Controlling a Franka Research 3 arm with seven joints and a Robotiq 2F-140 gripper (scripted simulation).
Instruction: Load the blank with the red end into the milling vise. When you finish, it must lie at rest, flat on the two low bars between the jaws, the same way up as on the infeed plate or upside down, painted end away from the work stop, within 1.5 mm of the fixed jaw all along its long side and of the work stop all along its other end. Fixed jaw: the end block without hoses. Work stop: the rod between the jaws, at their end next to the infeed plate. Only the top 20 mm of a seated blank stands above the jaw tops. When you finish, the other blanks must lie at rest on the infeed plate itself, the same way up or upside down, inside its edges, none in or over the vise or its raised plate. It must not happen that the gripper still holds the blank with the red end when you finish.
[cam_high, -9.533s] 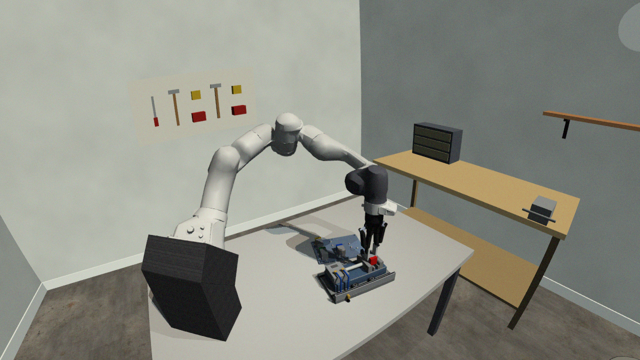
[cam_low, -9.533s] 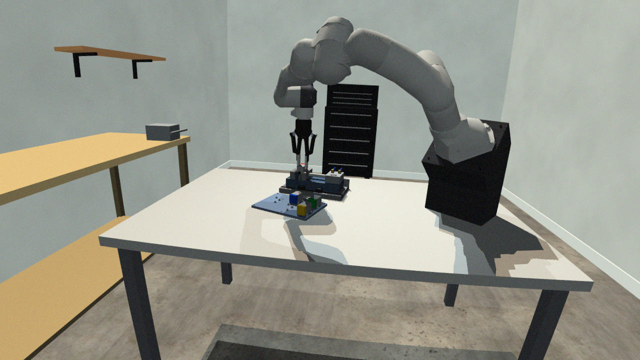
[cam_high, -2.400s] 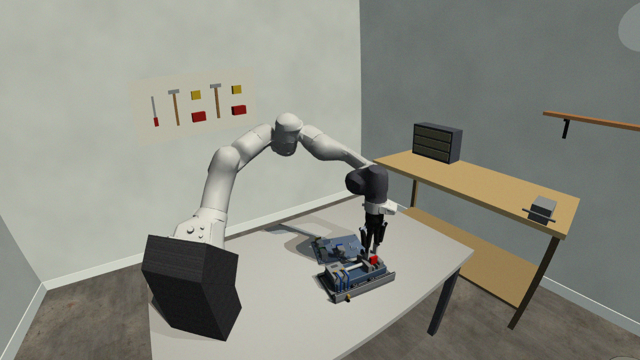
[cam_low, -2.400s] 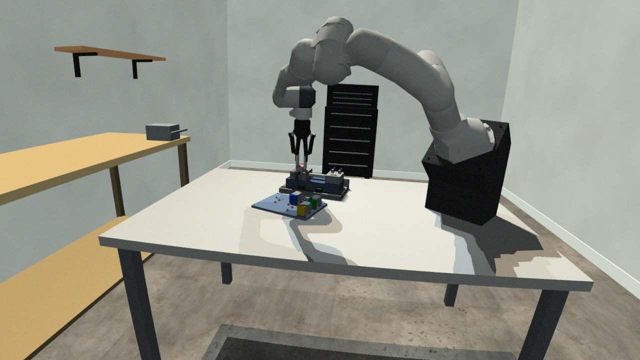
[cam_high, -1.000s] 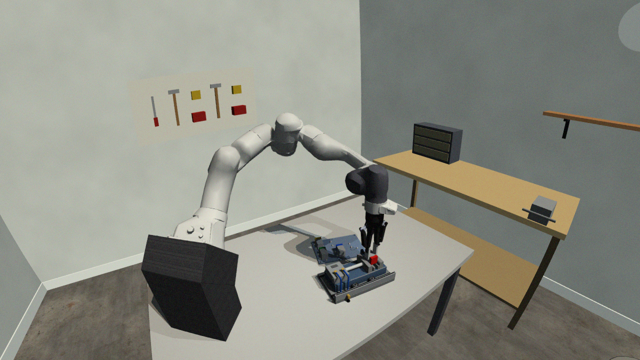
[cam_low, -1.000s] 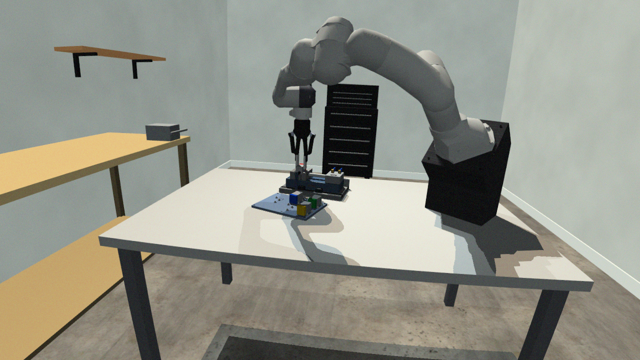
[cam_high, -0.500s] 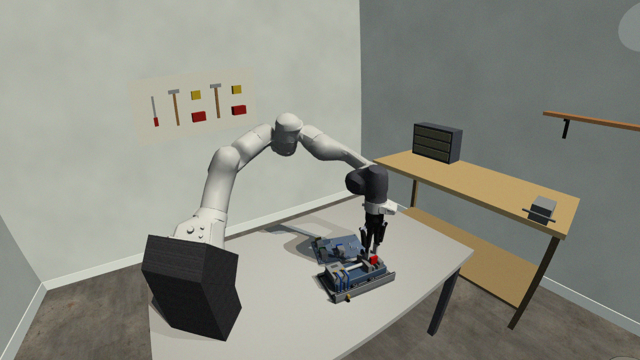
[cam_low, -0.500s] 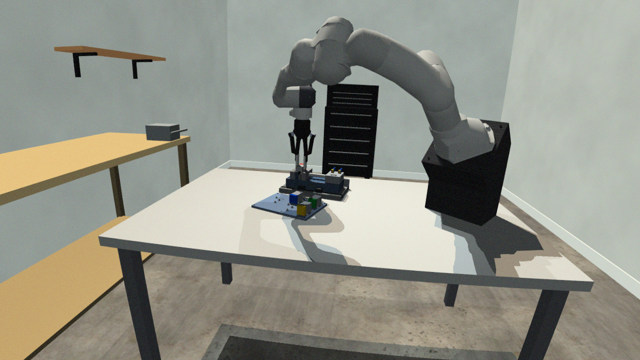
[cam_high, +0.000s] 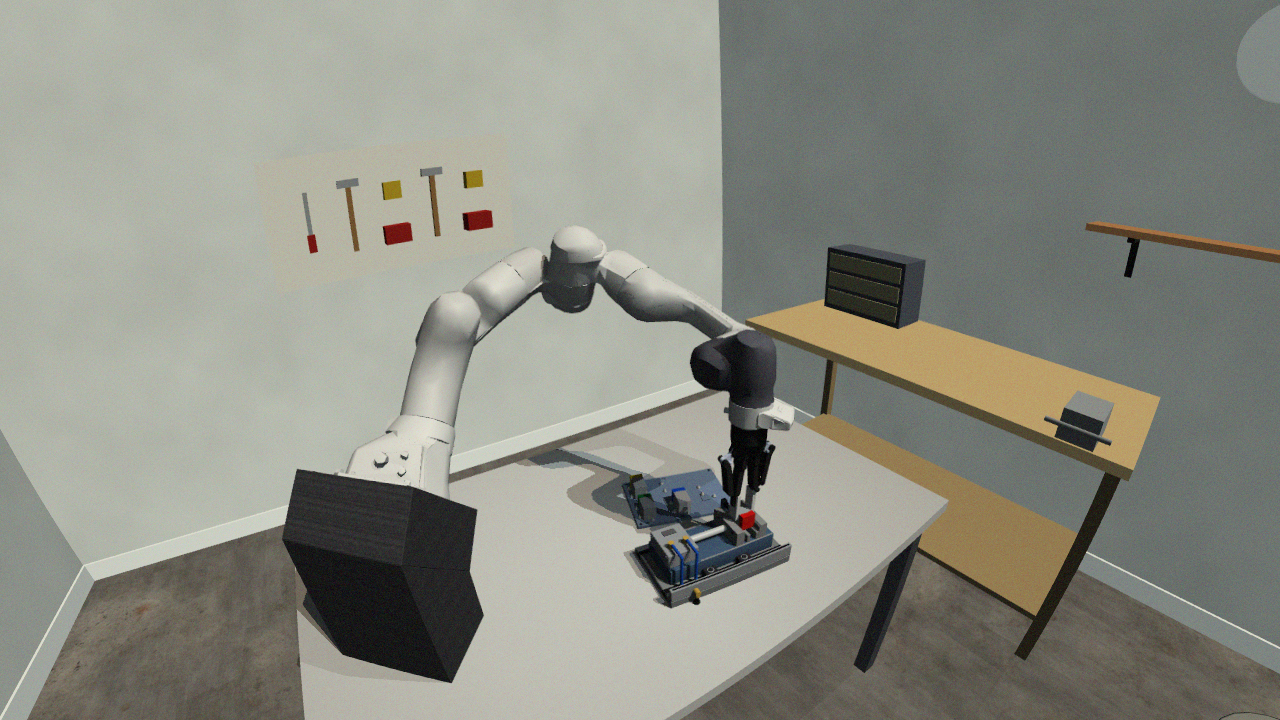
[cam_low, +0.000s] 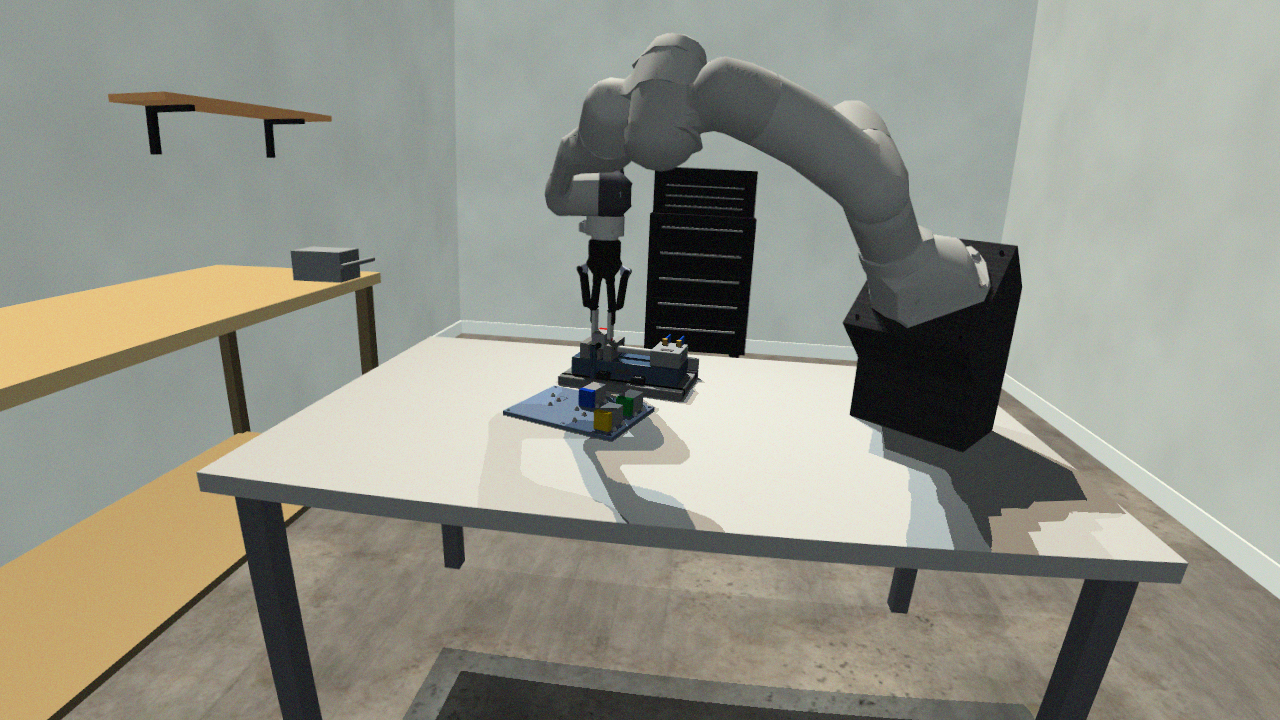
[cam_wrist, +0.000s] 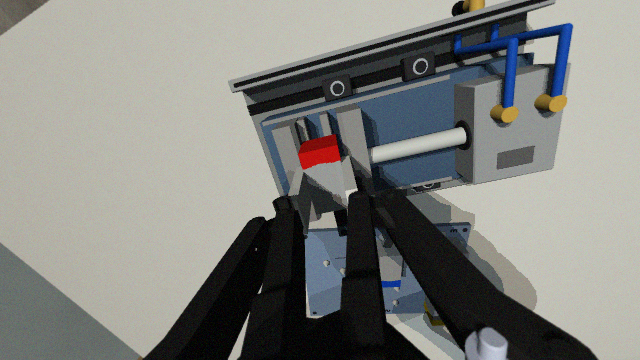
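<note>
Now: hand 30 mm short of the fixed jaw, 10 mm to the right of it and 60 mm above it. Round my hand: vise (70 mm behind, 10 mm to the right, 90 mm below); then moving jaw (30 mm behind, 60 mm below); then white rod (90 mm behind, 10 mm to the right, 60 mm below).
</note>
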